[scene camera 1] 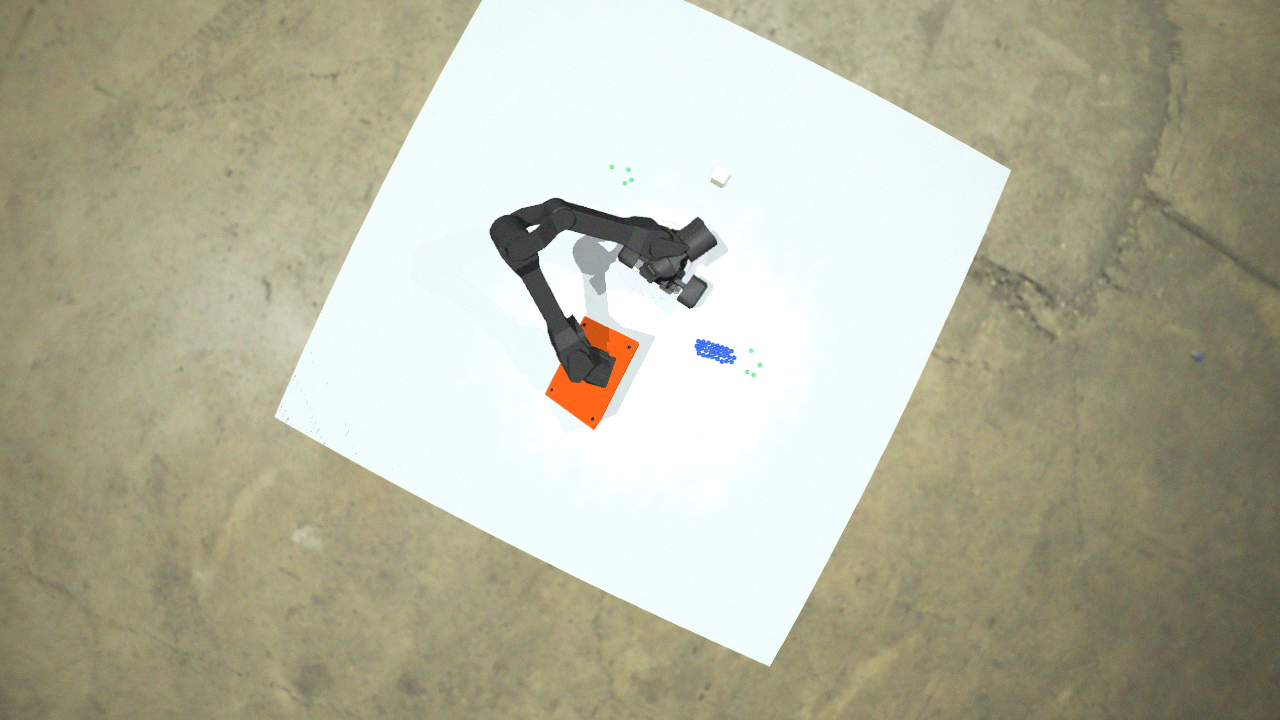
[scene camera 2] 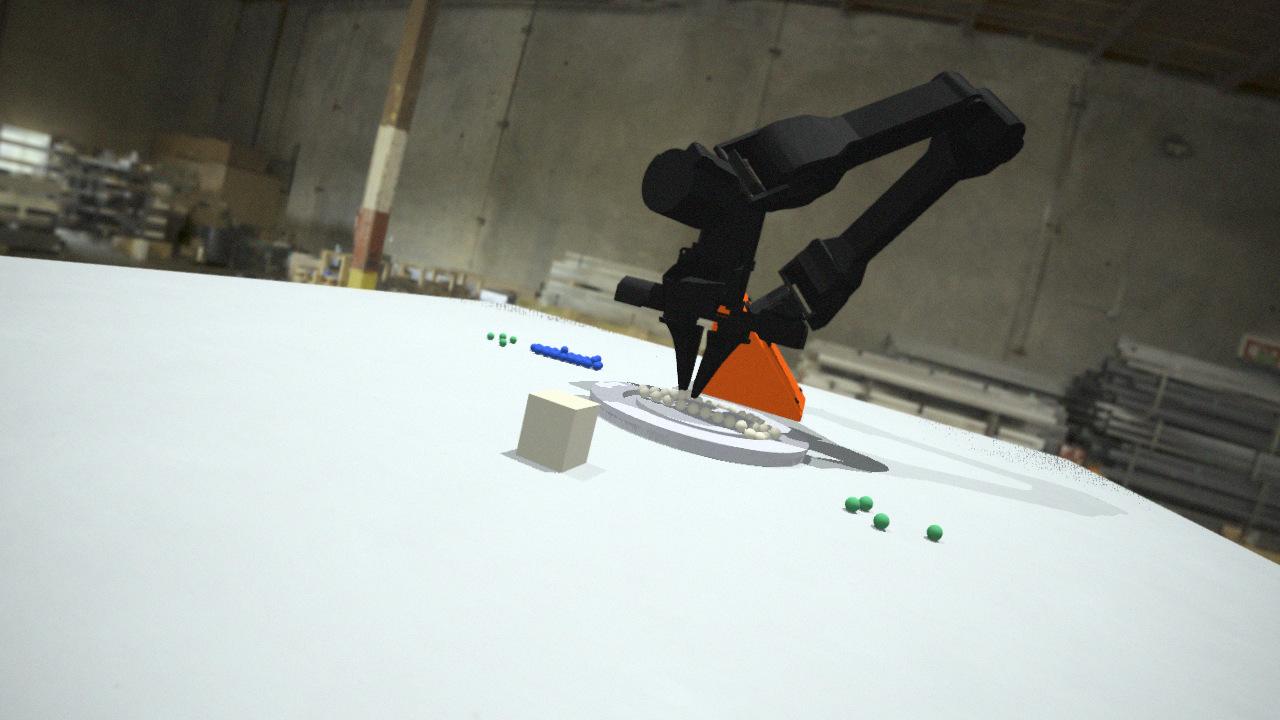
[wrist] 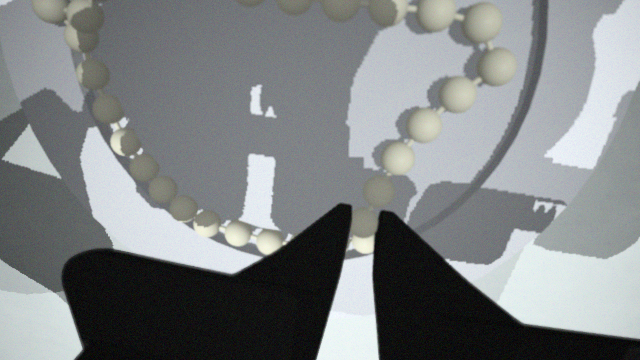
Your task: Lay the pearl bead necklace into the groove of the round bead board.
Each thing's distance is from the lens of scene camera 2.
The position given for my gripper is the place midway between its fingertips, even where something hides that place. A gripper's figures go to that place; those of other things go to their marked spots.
my gripper (scene camera 2: 688, 395): 0.56 m
cream cube (scene camera 2: 557, 428): 0.30 m
